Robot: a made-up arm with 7 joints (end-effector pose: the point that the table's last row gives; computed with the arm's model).
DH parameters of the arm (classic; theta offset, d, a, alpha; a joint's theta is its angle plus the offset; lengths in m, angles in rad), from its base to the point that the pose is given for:
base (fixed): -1.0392 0 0.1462 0
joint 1: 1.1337 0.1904 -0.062 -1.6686
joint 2: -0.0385 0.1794 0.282 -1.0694
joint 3: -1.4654 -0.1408 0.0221 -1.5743
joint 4: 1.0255 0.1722 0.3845 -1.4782
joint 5: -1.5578 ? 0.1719 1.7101
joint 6: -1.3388 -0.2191 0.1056 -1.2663
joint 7: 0 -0.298 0.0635 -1.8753
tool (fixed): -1.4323 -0.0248 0 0
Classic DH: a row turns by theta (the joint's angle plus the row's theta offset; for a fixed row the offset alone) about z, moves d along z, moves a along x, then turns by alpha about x.
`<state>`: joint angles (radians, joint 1 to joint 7).
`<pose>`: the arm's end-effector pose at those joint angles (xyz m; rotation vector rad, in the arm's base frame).
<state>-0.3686 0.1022 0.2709 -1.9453 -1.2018 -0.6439 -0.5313</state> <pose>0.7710 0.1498 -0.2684 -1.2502 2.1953 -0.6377</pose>
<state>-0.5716 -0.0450 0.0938 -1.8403 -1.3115 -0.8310 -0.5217</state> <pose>0.9165 0.0803 -0.0295 -0.8225 2.0157 -0.7135</pose>
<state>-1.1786 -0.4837 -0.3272 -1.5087 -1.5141 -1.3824 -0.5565</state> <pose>0.8631 -0.0798 0.5764 -0.2261 1.3124 -0.6995</pose>
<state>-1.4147 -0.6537 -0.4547 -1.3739 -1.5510 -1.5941 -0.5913</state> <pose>0.7672 -0.0727 0.6910 -0.2320 1.0994 -0.6334</pose>
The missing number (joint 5, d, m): -0.2019
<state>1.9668 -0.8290 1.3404 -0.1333 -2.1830 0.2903 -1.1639</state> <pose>-0.1235 0.3897 0.7873 1.6068 -1.9821 -1.6940</pose>
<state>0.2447 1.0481 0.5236 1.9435 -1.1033 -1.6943 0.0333</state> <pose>0.1886 -0.5990 -0.1055 2.1438 -0.3773 0.4682</pose>
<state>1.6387 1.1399 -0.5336 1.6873 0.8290 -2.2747 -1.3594</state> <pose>0.5027 0.2253 -0.4028 0.7096 -1.5619 1.6281</pose>
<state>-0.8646 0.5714 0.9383 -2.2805 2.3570 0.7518 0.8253</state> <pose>0.1222 0.2709 0.0807 0.6934 0.2097 -0.2184</pose>
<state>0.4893 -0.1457 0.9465 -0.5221 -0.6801 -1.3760 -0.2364</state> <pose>0.6506 0.3394 0.7829 0.0883 1.0032 0.8819</pose>
